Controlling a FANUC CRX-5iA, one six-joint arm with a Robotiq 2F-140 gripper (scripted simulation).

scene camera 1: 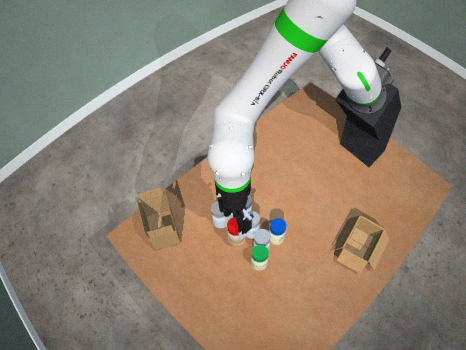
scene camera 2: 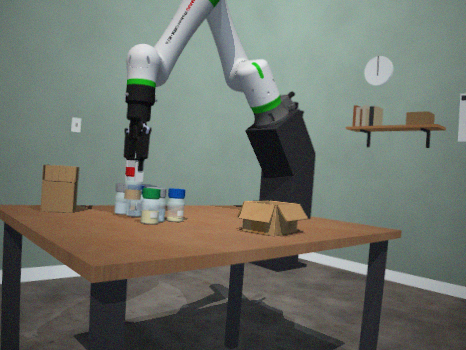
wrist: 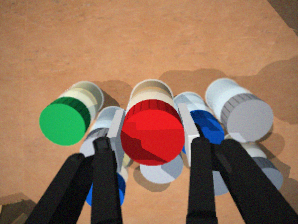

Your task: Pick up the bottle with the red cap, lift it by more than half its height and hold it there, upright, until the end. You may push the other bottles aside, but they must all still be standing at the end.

Labels:
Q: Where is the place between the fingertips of my gripper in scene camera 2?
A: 133,180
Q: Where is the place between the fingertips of my gripper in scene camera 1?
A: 236,230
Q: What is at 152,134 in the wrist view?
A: A red-capped bottle.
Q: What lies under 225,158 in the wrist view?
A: My gripper.

